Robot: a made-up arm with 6 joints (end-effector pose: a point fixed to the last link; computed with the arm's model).
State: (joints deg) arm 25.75 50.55 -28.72 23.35 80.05 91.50
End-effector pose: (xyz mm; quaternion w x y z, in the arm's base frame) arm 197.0 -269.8 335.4 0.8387 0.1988 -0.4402 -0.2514
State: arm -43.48 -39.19 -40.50 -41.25 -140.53 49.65
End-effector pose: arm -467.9 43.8 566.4 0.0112 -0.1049 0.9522 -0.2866
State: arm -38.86 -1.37 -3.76 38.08 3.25 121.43
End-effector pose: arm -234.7 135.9 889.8 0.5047 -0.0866 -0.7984 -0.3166
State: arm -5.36 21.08 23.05 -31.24 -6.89 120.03
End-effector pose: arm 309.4 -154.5 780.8 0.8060 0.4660 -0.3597 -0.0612
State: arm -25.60 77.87 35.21 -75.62 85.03 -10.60
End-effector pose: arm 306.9 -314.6 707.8 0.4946 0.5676 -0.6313 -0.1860
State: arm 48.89 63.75 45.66 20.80 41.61 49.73
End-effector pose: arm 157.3 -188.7 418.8 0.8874 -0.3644 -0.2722 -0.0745
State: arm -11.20 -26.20 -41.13 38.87 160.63 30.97
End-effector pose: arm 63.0 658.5 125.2 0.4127 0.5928 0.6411 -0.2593
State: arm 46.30 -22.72 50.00 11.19 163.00 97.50
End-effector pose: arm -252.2 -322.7 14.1 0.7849 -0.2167 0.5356 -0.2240
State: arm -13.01 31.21 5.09 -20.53 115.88 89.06
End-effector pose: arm 72.3 -400.3 326.2 0.8141 -0.4576 0.3223 -0.1545
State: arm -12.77 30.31 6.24 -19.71 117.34 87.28
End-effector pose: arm 46.1 -411.0 327.3 0.7978 -0.4641 0.3473 -0.1657
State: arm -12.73 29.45 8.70 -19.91 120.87 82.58
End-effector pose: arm -5.5 -434.2 336.3 0.7479 -0.4909 0.4135 -0.1694
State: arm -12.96 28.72 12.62 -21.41 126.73 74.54
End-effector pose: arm -83.0 -466.6 375.5 0.6471 -0.5346 0.5183 -0.1641
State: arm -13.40 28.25 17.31 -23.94 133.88 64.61
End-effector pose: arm -158.8 -492.2 462.6 0.4990 -0.5781 0.6271 -0.1537
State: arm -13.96 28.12 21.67 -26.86 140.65 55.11
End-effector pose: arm -198.3 -497.3 576.9 0.3375 -0.6073 0.7048 -0.1436
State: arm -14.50 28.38 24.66 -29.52 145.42 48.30
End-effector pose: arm -197.3 -488.1 669.4 0.2118 -0.6223 0.7413 -0.1355
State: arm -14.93 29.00 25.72 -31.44 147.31 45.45
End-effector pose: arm -180.4 -482.9 709.5 0.1544 -0.6314 0.7491 -0.1277
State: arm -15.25 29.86 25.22 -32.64 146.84 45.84
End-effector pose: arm -164.3 -488.1 705.2 0.1558 -0.6397 0.7432 -0.1184
